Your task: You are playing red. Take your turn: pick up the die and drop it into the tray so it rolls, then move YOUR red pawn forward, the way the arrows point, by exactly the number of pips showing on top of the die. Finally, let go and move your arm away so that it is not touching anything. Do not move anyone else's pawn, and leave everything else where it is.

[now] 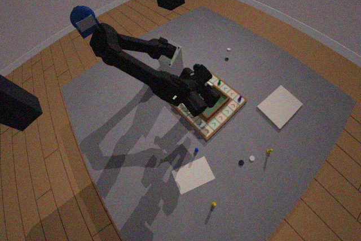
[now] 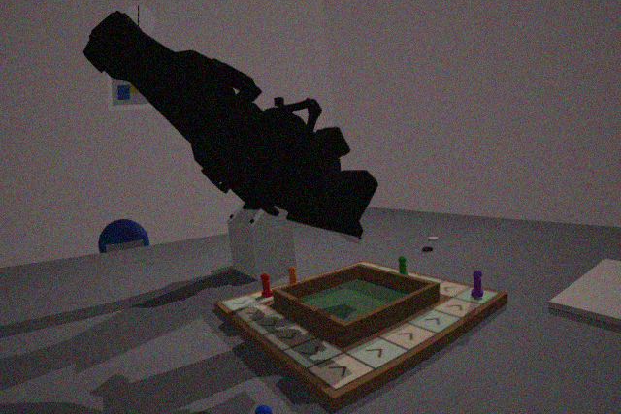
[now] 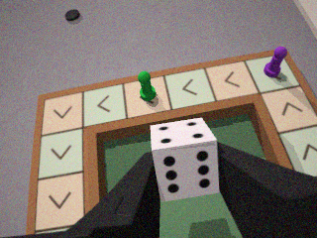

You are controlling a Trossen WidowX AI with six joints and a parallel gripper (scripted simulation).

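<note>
Right now my gripper tip is right at the white die. From my gripper tip the other things lie so: orange pawn 11 cm behind, 3 cm to the right, 8 cm below; then green felt tray 1 cm ahead, 1 cm to the right, 10 cm below; then green pawn 1 cm behind, 10 cm to the left, 8 cm below.
</note>
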